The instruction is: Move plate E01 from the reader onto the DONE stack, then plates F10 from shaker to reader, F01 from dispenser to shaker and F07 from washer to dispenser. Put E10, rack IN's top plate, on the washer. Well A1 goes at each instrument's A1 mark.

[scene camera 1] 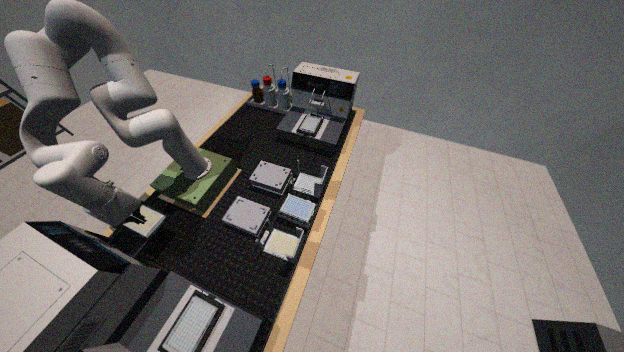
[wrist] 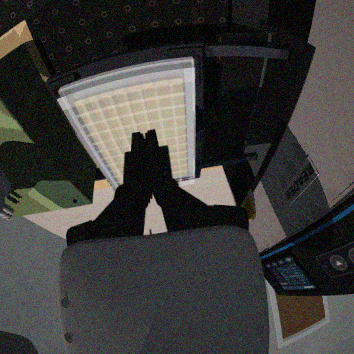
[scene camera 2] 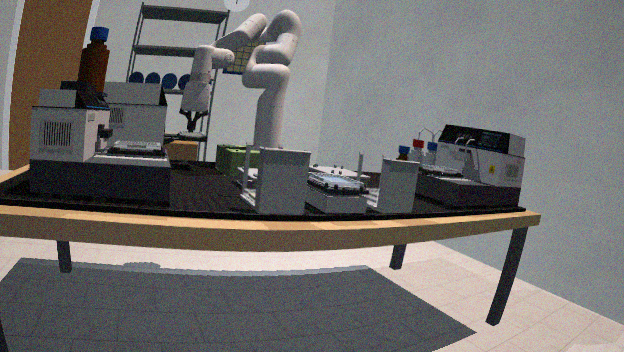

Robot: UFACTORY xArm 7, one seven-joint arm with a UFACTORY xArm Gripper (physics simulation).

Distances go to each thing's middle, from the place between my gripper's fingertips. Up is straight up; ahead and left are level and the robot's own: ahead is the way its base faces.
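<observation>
DONE rack [scene camera 2: 282,176]: 60 mm below my hand, 110 mm to the left of it, 500 mm ahead of it.
</observation>
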